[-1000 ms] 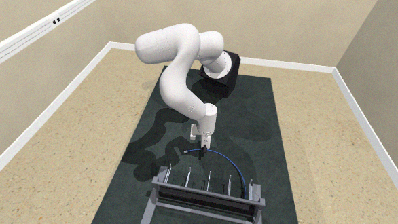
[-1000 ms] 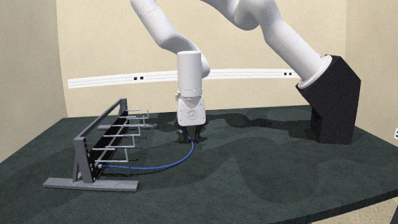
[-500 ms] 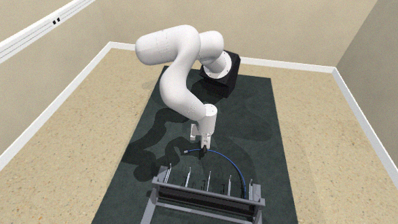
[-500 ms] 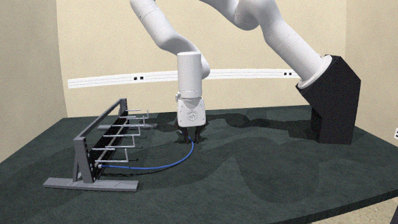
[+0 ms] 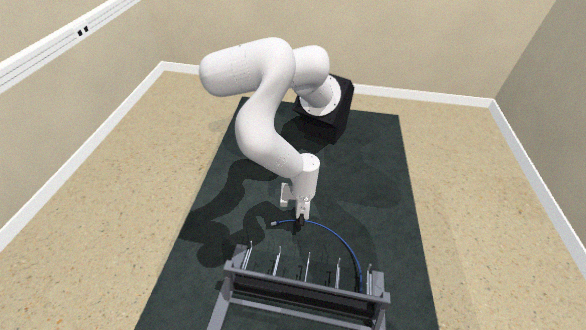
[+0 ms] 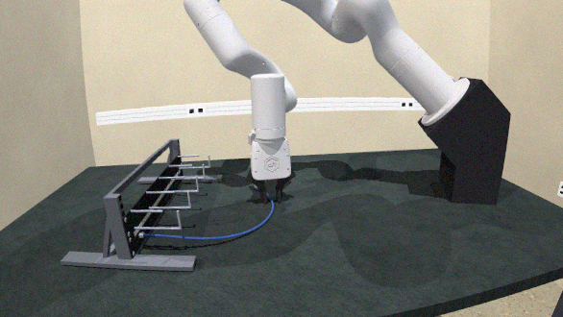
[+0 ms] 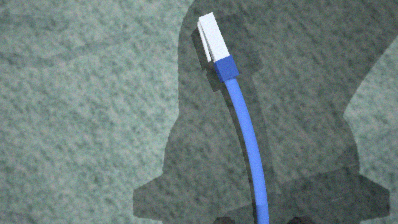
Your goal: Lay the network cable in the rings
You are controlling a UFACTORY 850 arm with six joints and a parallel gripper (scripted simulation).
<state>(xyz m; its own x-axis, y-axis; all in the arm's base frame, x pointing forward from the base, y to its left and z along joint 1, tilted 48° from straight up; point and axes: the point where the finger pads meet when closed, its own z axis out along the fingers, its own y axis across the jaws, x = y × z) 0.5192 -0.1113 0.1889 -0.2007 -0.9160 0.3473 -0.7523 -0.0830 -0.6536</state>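
My hand is 100 mm to the left of the white plug and 10 mm above it. Round my hand: grey patch-panel rack (300 mm ahead, 70 mm to the right, 50 mm above).
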